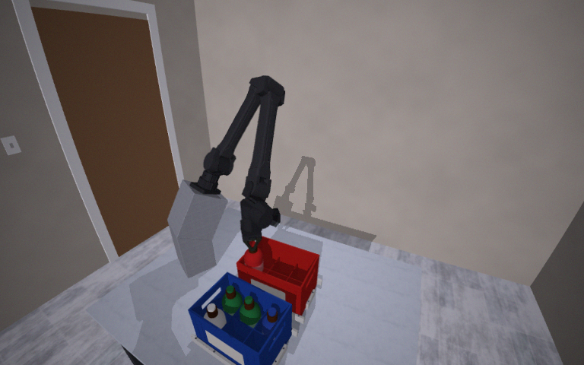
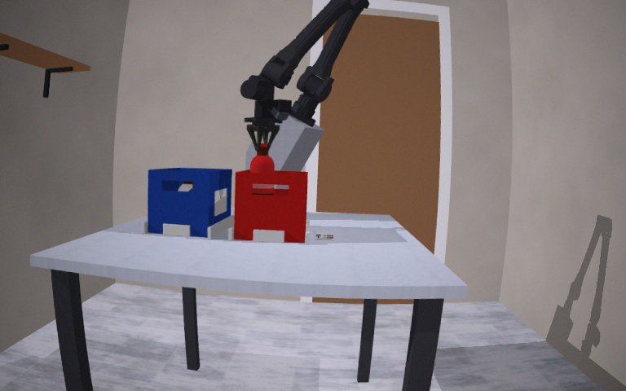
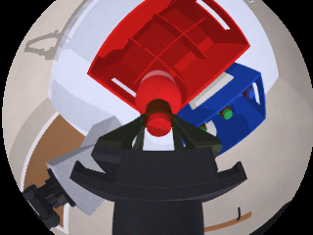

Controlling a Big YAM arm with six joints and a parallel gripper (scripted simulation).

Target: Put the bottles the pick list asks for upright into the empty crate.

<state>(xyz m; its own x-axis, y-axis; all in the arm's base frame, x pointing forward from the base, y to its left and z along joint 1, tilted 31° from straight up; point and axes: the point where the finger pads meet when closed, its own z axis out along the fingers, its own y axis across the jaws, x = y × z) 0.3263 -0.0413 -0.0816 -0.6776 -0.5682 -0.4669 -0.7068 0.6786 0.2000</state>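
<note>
Now: hand 60 mm above the red-label bottle. Round my hand: blue crate (100 mm ahead, 190 mm to the right, 160 mm below); red crate (80 mm ahead, 50 mm to the left, 160 mm below); blue bottle (180 mm ahead, 140 mm to the right, 160 mm below).
</note>
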